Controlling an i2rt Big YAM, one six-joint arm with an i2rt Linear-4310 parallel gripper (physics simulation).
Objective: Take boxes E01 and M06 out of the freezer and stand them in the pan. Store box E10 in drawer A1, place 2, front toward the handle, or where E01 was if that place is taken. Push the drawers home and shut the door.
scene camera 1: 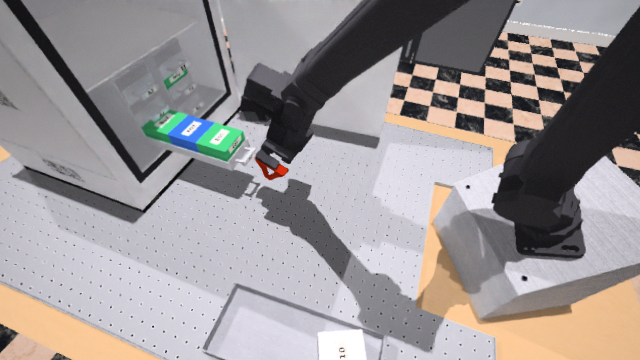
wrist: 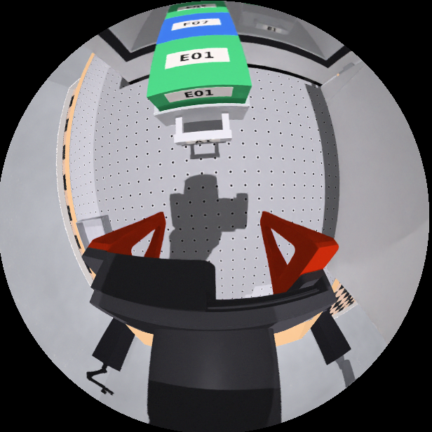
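Drawer A1 (scene camera 1: 204,156) (wrist: 162,116) is pulled out of the freezer (scene camera 1: 100,165). Green box E01 (scene camera 1: 220,140) (wrist: 200,75) is at its handle end, blue box F07 (scene camera 1: 190,131) (wrist: 192,30) is behind it, and another green box (scene camera 1: 159,125) (wrist: 175,8) is at the back. My gripper (scene camera 1: 271,172) (wrist: 212,216) is open and empty, in front of the white drawer handle (scene camera 1: 245,156) (wrist: 202,136) and apart from it. The pan (scene camera 1: 265,325) is at the bottom of the scene view. A white-faced item (scene camera 1: 342,340) marked "10" shows at the pan, cut off by the frame. I cannot make out M06.
Inside the freezer, a closed drawer front shows a green label or box (scene camera 1: 176,77) behind clear plastic. The open door, a pale upright panel (scene camera 1: 350,100) (wrist: 380,190), stands beside the arm. The robot's metal base block (scene camera 1: 470,260) is at the right.
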